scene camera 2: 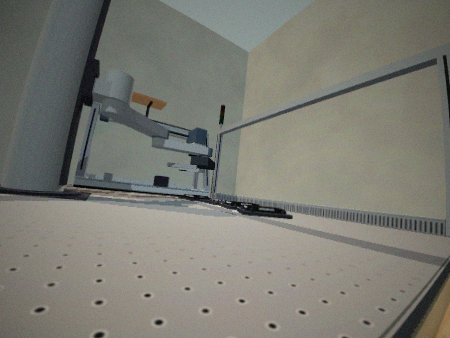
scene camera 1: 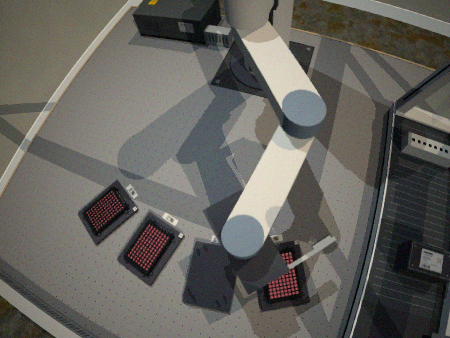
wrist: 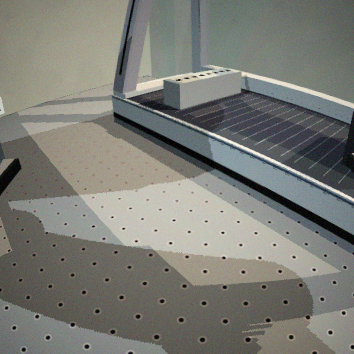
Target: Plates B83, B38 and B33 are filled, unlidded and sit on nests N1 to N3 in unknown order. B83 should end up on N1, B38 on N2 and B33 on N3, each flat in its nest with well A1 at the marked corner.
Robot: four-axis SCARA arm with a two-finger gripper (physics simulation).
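Frame: origin at the arm's base, x left, y back, z up, level; metres.
Where they show: gripper, fingertip midpoint: [scene camera 2: 174, 166] [scene camera 1: 312, 205] [wrist: 181, 138].
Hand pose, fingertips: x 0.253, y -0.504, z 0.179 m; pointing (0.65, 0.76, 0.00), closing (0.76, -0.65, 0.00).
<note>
Things, the pixels of their top centre, and the offset from my fingertips. "pt": a spot on its surface instead.
- plate, top centre: [scene camera 1: 103, 209] [scene camera 2: 263, 206] dx -0.522, dy -0.162, dz -0.140 m
- bare dark nest, top centre: [scene camera 1: 211, 276] [scene camera 2: 220, 199] dx -0.167, dy -0.209, dz -0.144 m
- pale block with holes, surface spot: [wrist: 202, 90] [scene camera 1: 420, 153] pt dx +0.285, dy +0.277, dz -0.094 m
- dark labelled box, surface spot: [scene camera 1: 425, 259] pt dx +0.305, dy -0.027, dz -0.046 m
- black box, surface spot: [scene camera 1: 175, 19] pt dx -0.606, dy +0.539, dz -0.058 m
In scene view 1, three plates with red wells lie in dark nests: one plate [scene camera 1: 105, 210] at the far left, one [scene camera 1: 149, 246] right of it, and one [scene camera 1: 283, 282] at the right, partly hidden by the gripper body. A bare dark nest [scene camera 1: 207, 277] lies between the last two. Which plate is which cannot be read, and well A1 cannot be made out. My gripper [scene camera 1: 324, 243] [scene camera 2: 175, 165] is above deck height near the right plate, with a light finger reaching out to the right. Its finger gap cannot be judged. No plate shows on the finger.
A framed bay with a dark ribbed floor [wrist: 280, 130] stands at the right; it holds a pale block with holes [scene camera 1: 427, 148] [wrist: 202, 90] and a dark labelled box [scene camera 1: 425, 259]. A black box [scene camera 1: 175, 19] stands at the back left, near the arm's base.
</note>
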